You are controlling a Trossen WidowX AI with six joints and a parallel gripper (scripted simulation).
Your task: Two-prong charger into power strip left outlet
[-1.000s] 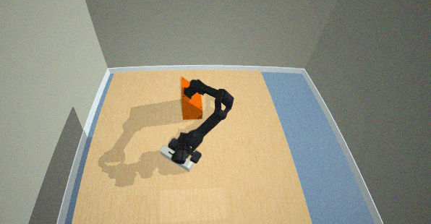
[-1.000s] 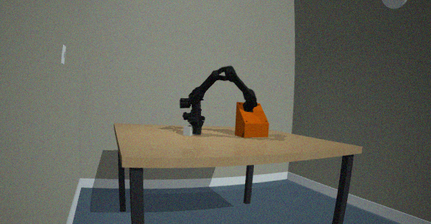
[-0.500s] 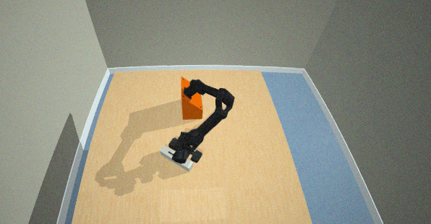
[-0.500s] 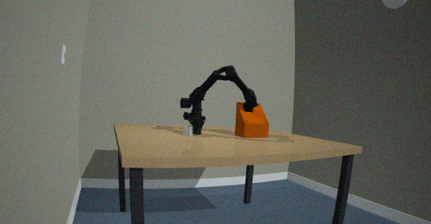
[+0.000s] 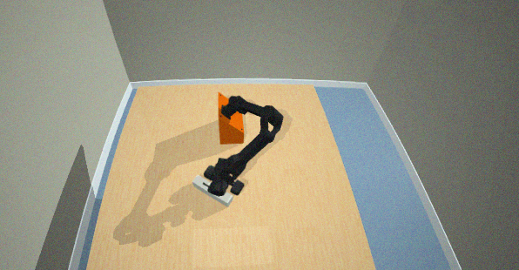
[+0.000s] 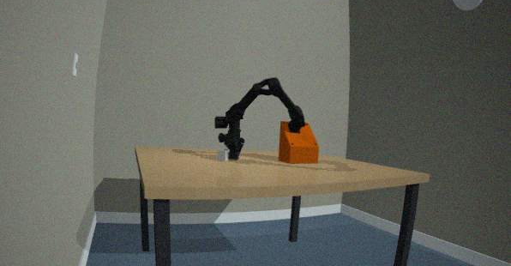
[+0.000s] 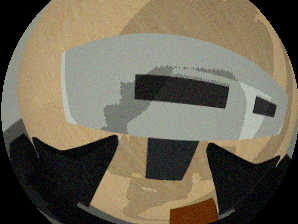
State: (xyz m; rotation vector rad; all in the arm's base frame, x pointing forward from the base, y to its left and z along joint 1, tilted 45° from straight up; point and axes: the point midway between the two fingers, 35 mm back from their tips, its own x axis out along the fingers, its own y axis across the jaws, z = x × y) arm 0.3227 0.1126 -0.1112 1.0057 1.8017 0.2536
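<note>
Now: the dark block 2 cm to the right of my gripper tip, 2 cm ahead of it and 1 cm above it.
</note>
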